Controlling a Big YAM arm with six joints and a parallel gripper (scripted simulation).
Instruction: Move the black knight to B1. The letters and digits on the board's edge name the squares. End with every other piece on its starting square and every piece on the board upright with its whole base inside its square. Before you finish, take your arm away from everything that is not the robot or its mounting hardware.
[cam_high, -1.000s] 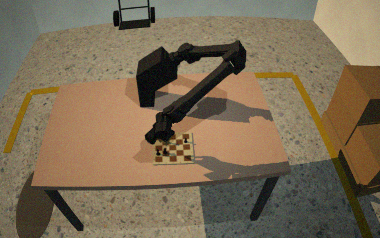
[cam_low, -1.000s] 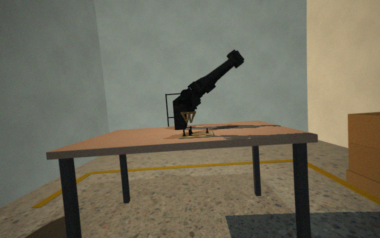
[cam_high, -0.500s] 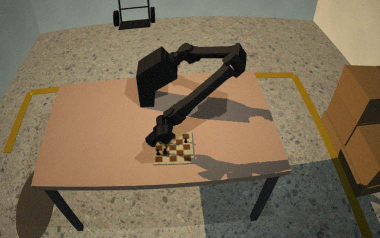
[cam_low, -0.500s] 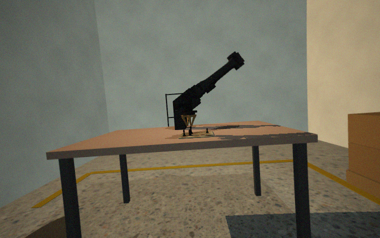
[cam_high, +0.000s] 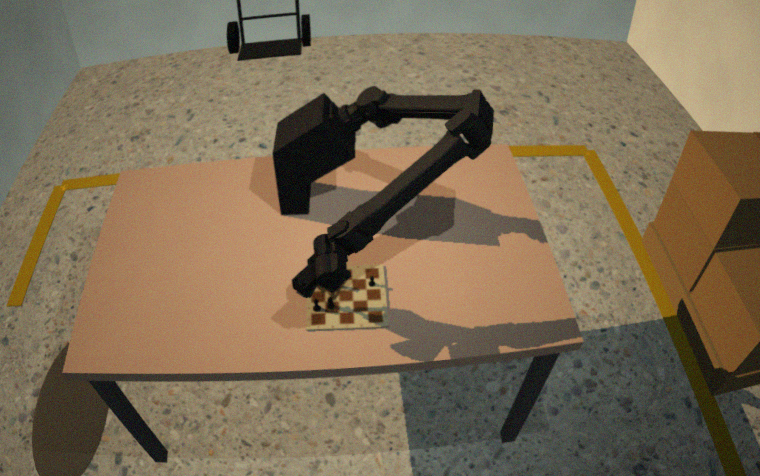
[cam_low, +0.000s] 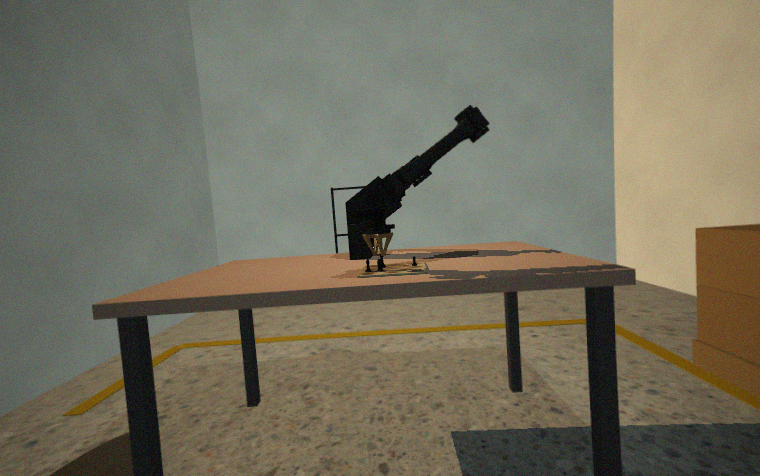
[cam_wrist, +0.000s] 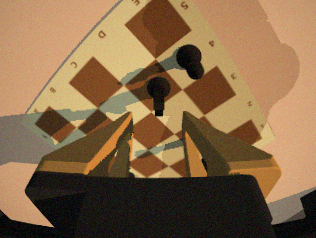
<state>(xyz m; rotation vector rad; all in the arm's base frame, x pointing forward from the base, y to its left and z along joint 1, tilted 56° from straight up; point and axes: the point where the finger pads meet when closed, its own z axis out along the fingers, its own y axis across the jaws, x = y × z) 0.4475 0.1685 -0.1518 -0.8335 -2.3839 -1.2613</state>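
Now: the black chess piece 4 cm to the right of my hand, 4 cm below it and 1 cm ahead of it. The rest, counted from my hand: chessboard (6 cm below, 4 cm to the left, 4 cm behind); then pawn (11 cm to the left, 8 cm behind, 4 cm below).
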